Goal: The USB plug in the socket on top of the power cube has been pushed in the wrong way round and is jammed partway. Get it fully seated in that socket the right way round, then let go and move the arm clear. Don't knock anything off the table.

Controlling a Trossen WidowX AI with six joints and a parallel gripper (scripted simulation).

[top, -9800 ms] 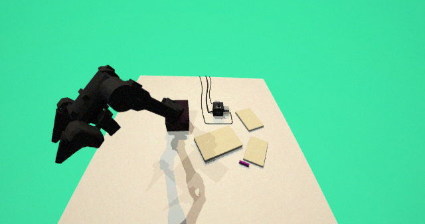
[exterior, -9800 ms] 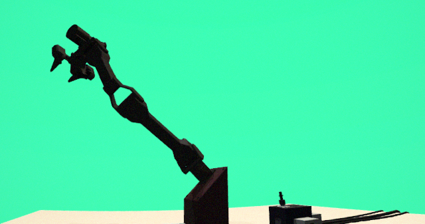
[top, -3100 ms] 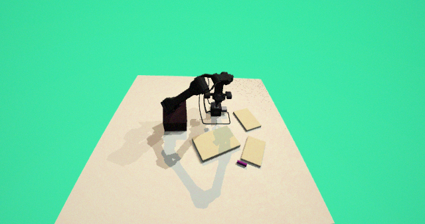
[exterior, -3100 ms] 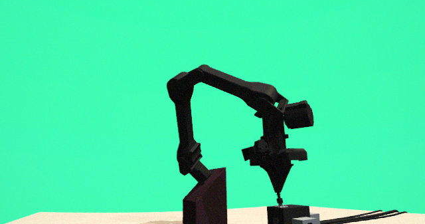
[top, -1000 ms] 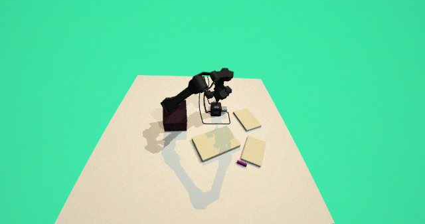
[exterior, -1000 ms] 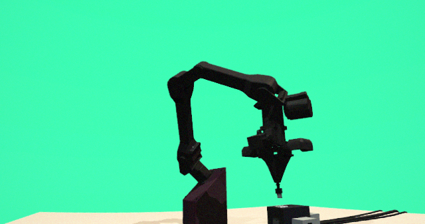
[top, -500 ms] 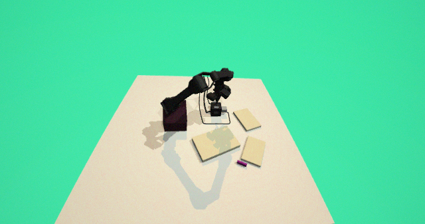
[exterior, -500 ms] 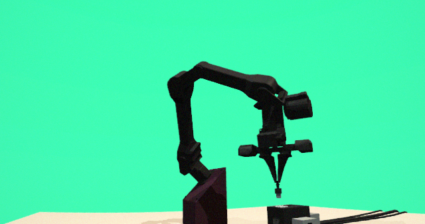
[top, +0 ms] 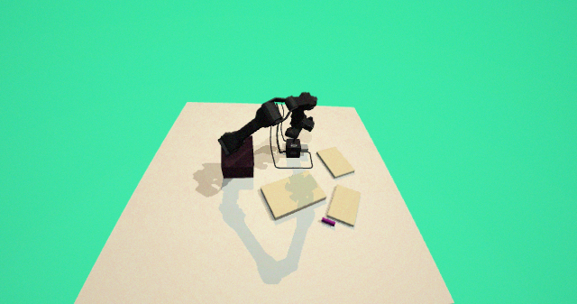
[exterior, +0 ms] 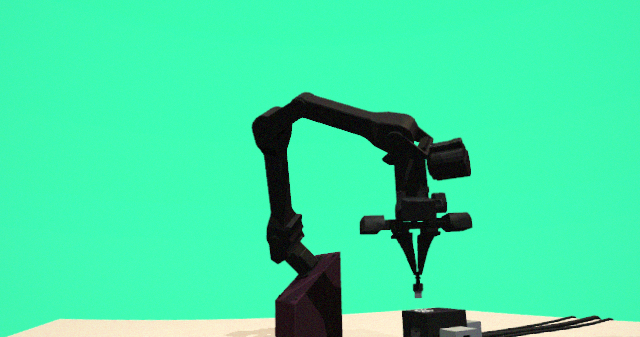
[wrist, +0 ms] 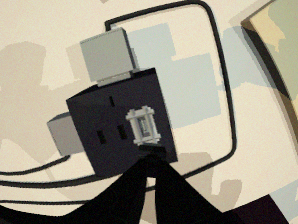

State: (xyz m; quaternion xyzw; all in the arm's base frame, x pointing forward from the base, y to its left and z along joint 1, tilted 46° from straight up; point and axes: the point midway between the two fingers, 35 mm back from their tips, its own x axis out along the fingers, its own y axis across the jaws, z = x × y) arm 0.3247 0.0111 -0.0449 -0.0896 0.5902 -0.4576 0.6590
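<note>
Now: the usb plug 20 mm below my gripper tip. Round my gripper tip: metal-rimmed socket 10 mm to the left, 70 mm below; then small purple piece 60 mm ahead, 420 mm to the right, 120 mm below.
</note>
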